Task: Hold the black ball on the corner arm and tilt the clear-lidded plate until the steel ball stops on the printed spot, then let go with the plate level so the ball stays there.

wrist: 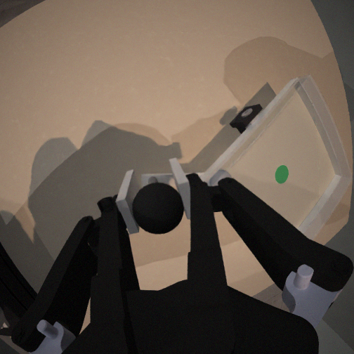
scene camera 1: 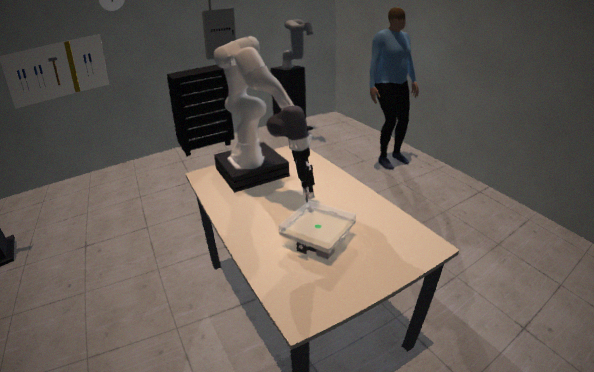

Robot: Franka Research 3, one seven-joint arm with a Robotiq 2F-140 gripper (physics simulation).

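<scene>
My gripper is shut on the black ball, which sits between the two pads above the pale corner arm. The clear-walled plate stands on its base in front of the gripper. The green printed spot lies near the plate's middle. The steel ball is at the plate corner nearest the gripper, away from the spot, partly hidden by a finger in the wrist view. I cannot make it out clearly in the scene view. The plate's exact tilt is hard to judge.
A black bracket shows under the plate's side. The plate's base stands on the wooden table. The robot's black pedestal is at the table's back left. A person stands beyond the table at the right.
</scene>
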